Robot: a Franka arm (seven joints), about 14 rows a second.
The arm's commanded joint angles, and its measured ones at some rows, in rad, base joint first. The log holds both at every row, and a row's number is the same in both.
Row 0, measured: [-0.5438, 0.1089, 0.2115, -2.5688, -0.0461, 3.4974, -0.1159]
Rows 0 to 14, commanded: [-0.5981, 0.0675, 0.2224, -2.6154, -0.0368, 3.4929, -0.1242]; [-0.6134, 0.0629, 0.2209, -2.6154, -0.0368, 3.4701, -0.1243]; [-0.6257, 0.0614, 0.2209, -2.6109, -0.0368, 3.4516, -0.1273]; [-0.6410, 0.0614, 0.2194, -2.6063, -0.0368, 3.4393, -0.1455]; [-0.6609, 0.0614, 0.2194, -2.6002, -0.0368, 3.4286, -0.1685]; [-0.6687, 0.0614, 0.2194, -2.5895, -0.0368, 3.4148, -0.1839]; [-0.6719, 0.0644, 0.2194, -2.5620, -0.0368, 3.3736, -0.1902]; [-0.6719, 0.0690, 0.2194, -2.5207, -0.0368, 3.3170, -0.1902]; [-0.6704, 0.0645, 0.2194, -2.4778, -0.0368, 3.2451, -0.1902]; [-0.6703, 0.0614, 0.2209, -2.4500, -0.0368, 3.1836, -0.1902]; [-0.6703, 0.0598, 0.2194, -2.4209, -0.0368, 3.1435, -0.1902]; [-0.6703, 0.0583, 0.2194, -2.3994, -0.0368, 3.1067, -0.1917]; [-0.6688, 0.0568, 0.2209, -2.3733, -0.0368, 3.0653, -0.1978]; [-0.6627, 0.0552, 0.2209, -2.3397, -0.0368, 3.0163, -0.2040]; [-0.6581, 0.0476, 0.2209, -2.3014, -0.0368, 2.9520, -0.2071]
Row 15, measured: [-0.6613, 0.0681, 0.2128, -2.3583, -0.0463, 3.0609, -0.1872]
